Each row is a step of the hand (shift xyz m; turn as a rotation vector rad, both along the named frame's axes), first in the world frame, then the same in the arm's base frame.
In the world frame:
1: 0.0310 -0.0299 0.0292 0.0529 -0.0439 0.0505
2: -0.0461 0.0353 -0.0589 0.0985 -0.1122 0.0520
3: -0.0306 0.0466 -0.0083 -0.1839 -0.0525 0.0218
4: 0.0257 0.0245 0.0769 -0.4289 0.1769 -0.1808
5: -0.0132 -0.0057 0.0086 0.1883 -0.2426 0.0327
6: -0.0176 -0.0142 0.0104 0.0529 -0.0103 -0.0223
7: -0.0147 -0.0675 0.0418 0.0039 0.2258 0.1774
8: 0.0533 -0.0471 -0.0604 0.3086 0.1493 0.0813
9: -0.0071 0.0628 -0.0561 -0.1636 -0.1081 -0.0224
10: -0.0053 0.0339 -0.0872 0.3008 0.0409 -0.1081
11: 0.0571 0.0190 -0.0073 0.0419 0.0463 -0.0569
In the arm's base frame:
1: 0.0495 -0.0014 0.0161 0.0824 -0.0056 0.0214
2: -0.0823 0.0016 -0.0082 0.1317 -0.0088 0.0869
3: -0.0391 -0.0005 -0.0406 -0.0595 0.1821 -0.0189
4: 0.0642 -0.0085 -0.0546 -0.4262 0.2051 -0.1557
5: 0.0019 0.0162 -0.0037 0.2102 -0.0243 0.2250
6: 0.0041 0.0245 0.0010 0.0138 -0.0450 0.0344
7: 0.0491 0.0582 0.0270 0.0585 -0.0573 -0.2753
8: -0.0023 -0.0395 0.0845 0.1693 -0.2981 -0.0812
9: -0.0698 -0.0427 -0.0212 -0.0633 0.1787 0.0548
10: -0.0826 -0.0399 0.0192 0.0573 -0.2988 0.1062
11: 0.0171 -0.0580 0.0040 -0.0391 -0.0747 0.0053

